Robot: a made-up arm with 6 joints.
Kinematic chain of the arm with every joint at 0, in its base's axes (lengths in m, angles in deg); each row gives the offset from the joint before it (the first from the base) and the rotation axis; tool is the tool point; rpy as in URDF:
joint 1: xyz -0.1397 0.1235 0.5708 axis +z
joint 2: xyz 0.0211 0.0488 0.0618 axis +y
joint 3: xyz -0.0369 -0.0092 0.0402 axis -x
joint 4: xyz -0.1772 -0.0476 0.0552 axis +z
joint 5: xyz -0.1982 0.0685 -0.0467 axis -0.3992 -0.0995 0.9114
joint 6: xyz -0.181 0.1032 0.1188 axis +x
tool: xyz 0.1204 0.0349 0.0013 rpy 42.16 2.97 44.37
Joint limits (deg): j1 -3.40..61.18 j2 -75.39..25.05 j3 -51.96..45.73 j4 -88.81..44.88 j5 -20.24..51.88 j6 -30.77..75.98
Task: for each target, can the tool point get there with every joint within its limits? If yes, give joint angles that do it. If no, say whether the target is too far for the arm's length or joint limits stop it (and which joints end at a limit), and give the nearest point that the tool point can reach.
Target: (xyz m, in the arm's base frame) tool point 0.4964 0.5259 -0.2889
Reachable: no: too far | nearest point -0.0892 0.4117 0.2107 | short by 0.778 m
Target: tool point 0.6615 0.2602 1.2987
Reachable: no: too far | nearest point -0.0091 0.2401 0.9562 | short by 0.753 m
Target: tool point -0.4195 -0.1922 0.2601
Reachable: yes | joints 54.99 -56.89 1.57 27.85 6.61 6.19
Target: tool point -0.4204 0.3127 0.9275
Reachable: yes | joints 2.83 -10.56 -40.47 -59.82 33.84 57.32
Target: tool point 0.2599 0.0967 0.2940
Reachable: no: joint limits stop it (at a limit: joint 1, joint 2, joint 3, joint 4, joint 5, joint 6) | nearest point -0.0236 -0.0279 0.0817 | short by 0.375 m
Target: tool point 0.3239 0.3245 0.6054
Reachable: no: joint limits stop it (at a limit: joint 1, joint 2, joint 3, joint 4) | nearest point 0.0123 0.4156 0.5155 | short by 0.337 m
